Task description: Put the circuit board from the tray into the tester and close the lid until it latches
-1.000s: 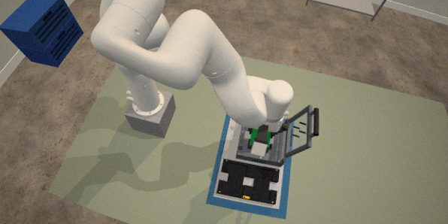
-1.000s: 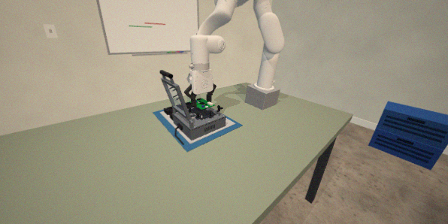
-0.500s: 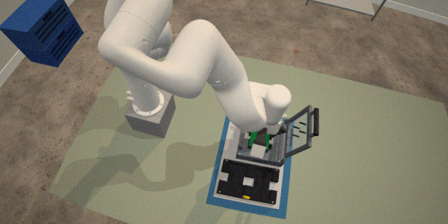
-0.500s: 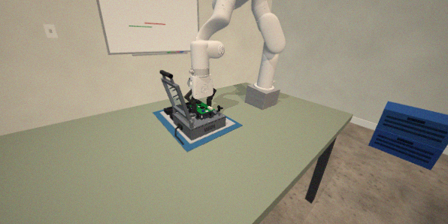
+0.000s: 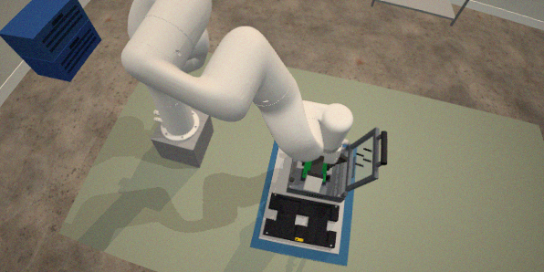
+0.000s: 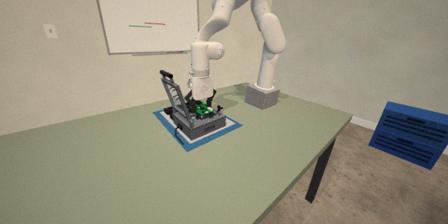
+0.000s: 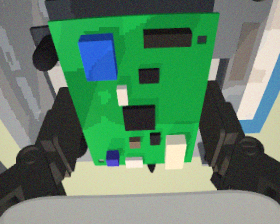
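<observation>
Now: hand right at the green circuit board. From my hand the other things lie so: tester lid (130 mm ahead, 90 mm above); latch hook (60 mm to the left, 60 mm behind).
</observation>
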